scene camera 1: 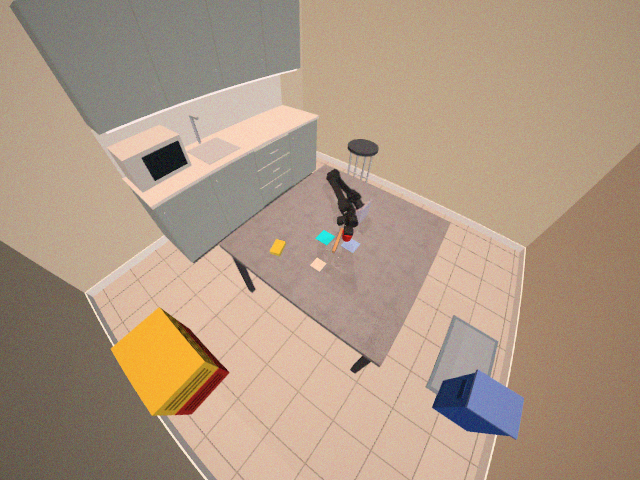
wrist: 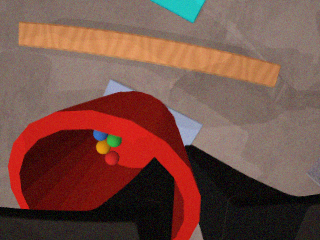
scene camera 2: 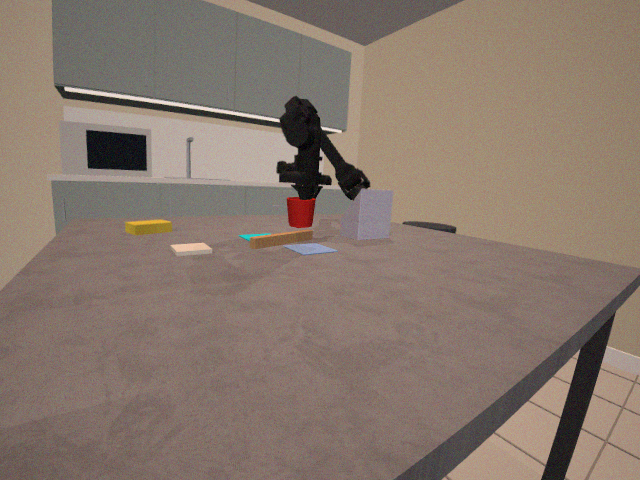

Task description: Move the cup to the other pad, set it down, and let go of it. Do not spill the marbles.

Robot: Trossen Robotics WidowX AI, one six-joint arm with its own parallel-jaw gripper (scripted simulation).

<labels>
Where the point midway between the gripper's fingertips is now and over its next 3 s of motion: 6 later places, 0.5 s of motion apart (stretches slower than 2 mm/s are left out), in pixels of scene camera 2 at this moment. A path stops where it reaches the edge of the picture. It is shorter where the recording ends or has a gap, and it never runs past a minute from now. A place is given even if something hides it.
The gripper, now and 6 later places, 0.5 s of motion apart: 306, 211; 294, 209; 282, 207; 272, 206; 268, 208; 267, 216; 267, 222
</labels>
